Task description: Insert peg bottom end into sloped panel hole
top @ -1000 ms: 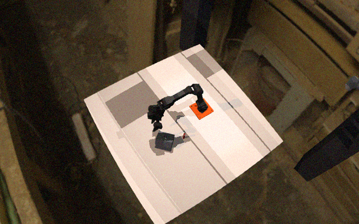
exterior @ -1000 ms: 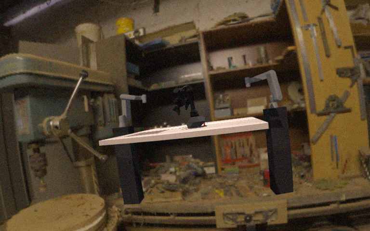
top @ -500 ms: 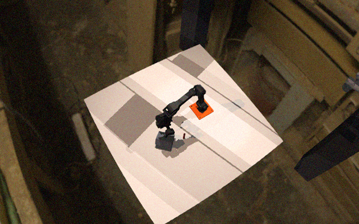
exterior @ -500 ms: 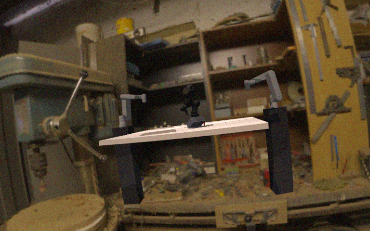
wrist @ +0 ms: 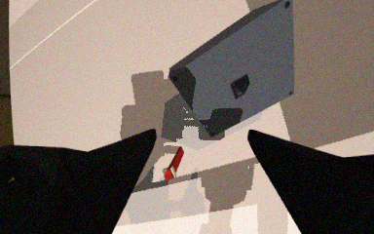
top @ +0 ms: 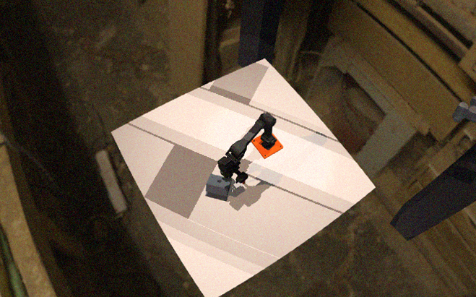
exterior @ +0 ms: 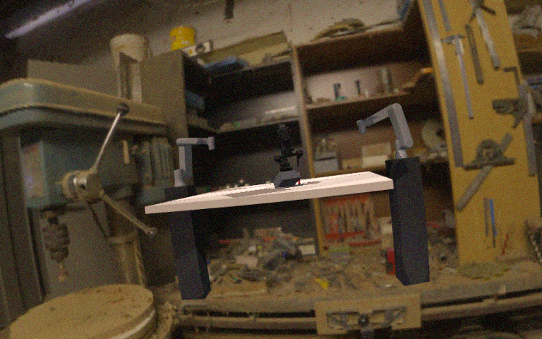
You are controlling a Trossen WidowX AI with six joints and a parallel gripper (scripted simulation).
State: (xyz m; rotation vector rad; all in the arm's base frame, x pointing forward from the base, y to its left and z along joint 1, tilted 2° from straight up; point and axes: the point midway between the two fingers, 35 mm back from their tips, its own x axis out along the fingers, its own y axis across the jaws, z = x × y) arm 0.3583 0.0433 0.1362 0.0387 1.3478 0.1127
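Now: the red peg 70 mm behind my gripper tip, 50 mm below it and 40 mm to the left of it. The rest, counted from my gripper tip: grey sloped panel 60 mm below, 60 mm ahead, 40 mm to the right.
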